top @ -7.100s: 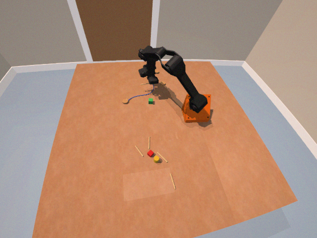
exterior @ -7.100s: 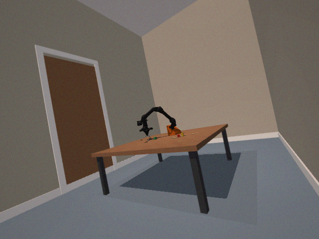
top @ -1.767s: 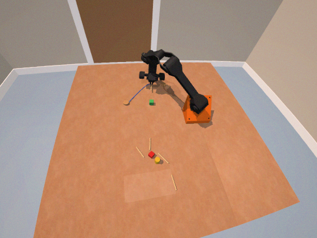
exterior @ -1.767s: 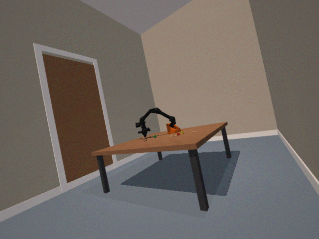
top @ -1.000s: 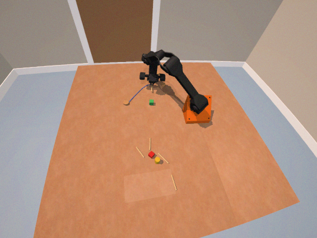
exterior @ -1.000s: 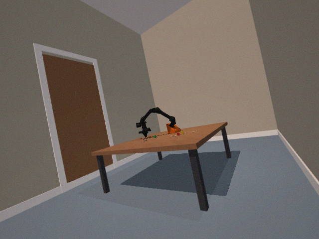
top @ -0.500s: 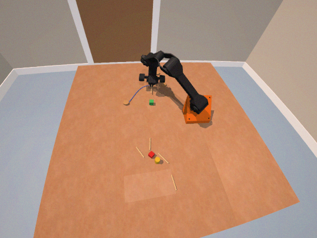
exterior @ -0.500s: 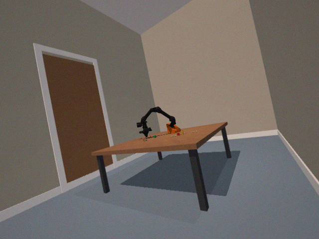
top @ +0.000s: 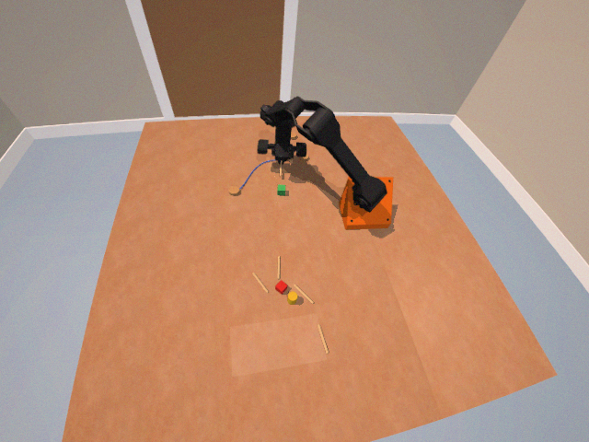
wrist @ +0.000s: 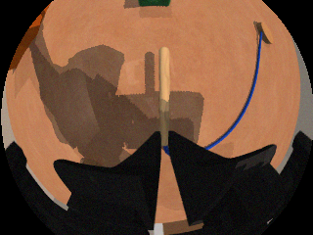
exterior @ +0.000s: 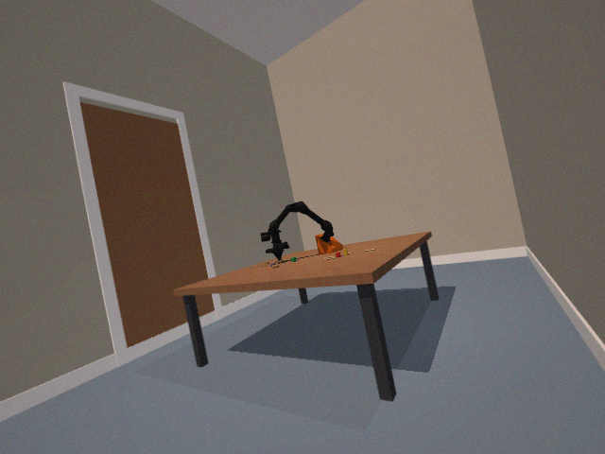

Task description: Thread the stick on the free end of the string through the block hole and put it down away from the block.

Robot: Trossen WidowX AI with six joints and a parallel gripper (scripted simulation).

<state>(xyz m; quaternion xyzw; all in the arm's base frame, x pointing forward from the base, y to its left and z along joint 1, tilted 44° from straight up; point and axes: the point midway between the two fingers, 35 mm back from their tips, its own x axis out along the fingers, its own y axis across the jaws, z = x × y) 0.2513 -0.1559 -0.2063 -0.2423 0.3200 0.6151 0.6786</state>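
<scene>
The green block is 14 cm to the left of my gripper tip and 1 cm ahead of it. Round my gripper tip: round wooden button (19 cm ahead, 13 cm to the left, 1 cm below); then thin wooden stick (2 cm to the left); then red cube (52 cm to the left, 5 cm ahead).
</scene>
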